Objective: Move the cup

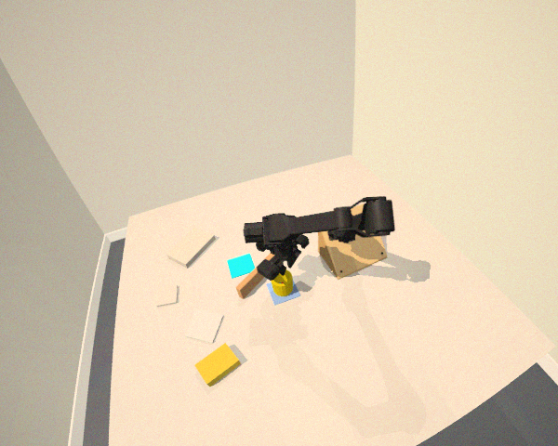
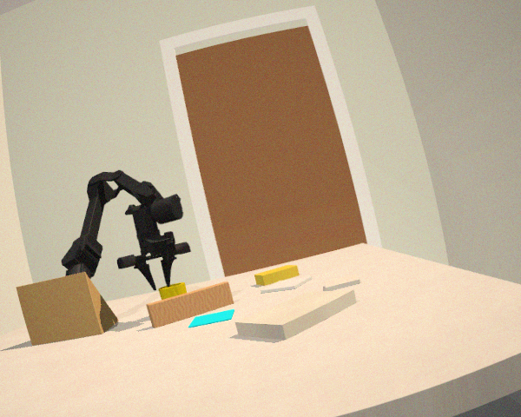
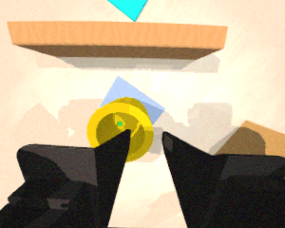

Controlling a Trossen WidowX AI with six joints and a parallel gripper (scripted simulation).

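Right now the yellow cup is 2 cm ahead of my gripper tip, 2 cm to the left of it and 4 cm below it. From my gripper tip the other things lie so: wooden bar 8 cm ahead, 6 cm to the right, 5 cm below; light blue pad 2 cm ahead, 2 cm to the left, 8 cm below.
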